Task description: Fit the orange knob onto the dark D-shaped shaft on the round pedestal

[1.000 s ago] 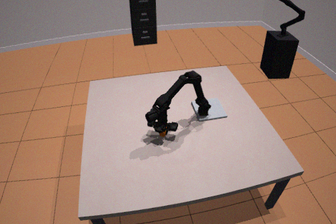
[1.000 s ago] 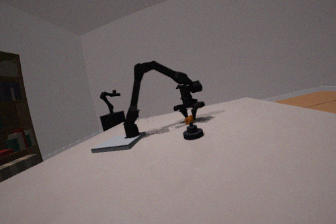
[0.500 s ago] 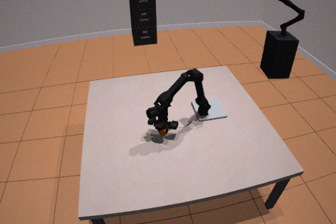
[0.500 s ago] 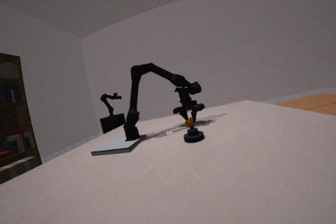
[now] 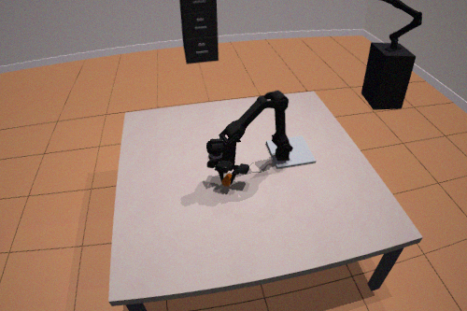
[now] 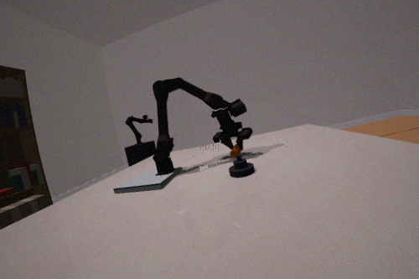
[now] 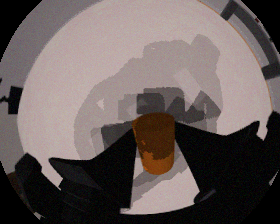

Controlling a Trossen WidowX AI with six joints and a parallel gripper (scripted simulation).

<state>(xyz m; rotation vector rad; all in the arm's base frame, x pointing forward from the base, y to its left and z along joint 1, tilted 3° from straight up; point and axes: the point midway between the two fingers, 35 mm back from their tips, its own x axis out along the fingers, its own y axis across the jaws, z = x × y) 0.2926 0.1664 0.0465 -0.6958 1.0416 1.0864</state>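
Now: the orange knob 2 cm to the right of my gripper tip and 1 cm behind it. The rest, counted from my gripper tip: round pedestal 23 cm to the right, 4 cm ahead.
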